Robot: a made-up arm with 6 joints.
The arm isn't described. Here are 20 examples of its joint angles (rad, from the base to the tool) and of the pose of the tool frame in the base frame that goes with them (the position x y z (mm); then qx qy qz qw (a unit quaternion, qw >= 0)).
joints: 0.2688 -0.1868 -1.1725 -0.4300 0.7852 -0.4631
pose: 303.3 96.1 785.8 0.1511 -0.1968 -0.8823 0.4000
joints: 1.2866 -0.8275 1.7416 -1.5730 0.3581 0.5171
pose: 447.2 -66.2 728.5 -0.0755 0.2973 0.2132 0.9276
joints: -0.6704 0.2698 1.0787 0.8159 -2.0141 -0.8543
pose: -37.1 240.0 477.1 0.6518 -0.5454 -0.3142 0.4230
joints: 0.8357 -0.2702 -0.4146 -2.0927 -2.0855 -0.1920
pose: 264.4 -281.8 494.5 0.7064 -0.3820 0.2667 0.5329
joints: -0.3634 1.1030 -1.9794 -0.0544 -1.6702 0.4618
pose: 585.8 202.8 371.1 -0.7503 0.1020 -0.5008 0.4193
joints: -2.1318 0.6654 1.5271 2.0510 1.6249 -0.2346
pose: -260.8 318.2 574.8 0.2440 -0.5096 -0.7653 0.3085
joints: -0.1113 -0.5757 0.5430 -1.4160 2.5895 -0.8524
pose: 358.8 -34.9 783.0 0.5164 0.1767 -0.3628 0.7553
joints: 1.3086 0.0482 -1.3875 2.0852 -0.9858 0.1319
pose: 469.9 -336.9 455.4 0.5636 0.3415 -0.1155 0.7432
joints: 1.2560 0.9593 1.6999 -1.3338 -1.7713 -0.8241
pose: 81.6 -171.2 544.0 -0.5102 0.1005 0.8363 0.1740
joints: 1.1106 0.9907 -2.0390 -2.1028 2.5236 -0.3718
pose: 12.6 -3.1 251.9 -0.3566 -0.6021 0.2830 0.6559
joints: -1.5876 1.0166 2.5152 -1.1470 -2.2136 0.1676
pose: 53.1 427.6 570.1 -0.1068 -0.1970 -0.0825 0.9711
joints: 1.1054 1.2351 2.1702 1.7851 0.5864 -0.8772
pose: 361.9 -202.2 716.6 0.2861 0.0703 -0.2127 0.9316
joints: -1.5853 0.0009 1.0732 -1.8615 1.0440 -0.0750
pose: -311.9 267.2 382.7 -0.5899 -0.2476 0.6718 0.3735
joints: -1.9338 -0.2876 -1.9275 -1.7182 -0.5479 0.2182
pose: -191.1 373.0 522.6 -0.0880 -0.5010 -0.3972 0.7639
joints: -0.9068 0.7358 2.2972 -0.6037 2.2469 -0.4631
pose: 498.3 419.7 283.2 -0.7380 -0.0525 -0.5051 0.4445
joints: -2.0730 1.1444 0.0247 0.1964 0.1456 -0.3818
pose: -28.3 468.1 305.4 -0.3594 -0.7133 -0.3730 0.4721
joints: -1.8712 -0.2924 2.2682 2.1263 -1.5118 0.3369
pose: -171.3 44.8 370.8 0.0645 -0.7111 0.6635 0.2235
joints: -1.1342 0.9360 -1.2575 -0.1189 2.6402 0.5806
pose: 130.8 -66.7 435.9 0.4735 -0.5419 0.5615 0.4085
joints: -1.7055 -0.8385 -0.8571 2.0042 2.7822 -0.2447
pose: -39.5 -62.6 500.3 0.1972 0.3562 -0.9031 0.1364
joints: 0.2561 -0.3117 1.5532 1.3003 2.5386 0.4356
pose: 607.7 -68.9 706.0 -0.3880 0.2033 -0.8344 0.3345
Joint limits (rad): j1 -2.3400..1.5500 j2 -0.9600..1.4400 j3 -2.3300..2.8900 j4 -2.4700..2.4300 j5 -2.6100..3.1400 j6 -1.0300..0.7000
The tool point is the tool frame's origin. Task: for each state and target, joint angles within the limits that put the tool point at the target. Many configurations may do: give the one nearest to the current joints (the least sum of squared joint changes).
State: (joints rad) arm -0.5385 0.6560 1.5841 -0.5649 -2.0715 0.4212
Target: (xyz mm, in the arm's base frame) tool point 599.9 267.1 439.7
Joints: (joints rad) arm 0.0605 1.3242 2.3883 -0.0259 -2.6100 0.4894
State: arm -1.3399 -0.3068 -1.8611 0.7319 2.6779 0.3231
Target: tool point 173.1 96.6 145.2
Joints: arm -1.1916 -0.0405 -2.0906 0.7486 2.5349 0.2833
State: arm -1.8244 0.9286 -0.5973 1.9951 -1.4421 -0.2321
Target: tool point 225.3 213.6 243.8
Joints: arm -2.3400 1.1266 0.2715 1.6854 -1.0186 -0.3167
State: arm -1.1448 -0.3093 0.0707 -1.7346 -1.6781 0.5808
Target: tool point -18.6 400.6 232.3
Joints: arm -1.6567 -0.7464 -0.0991 -1.8540 -0.9580 0.5389
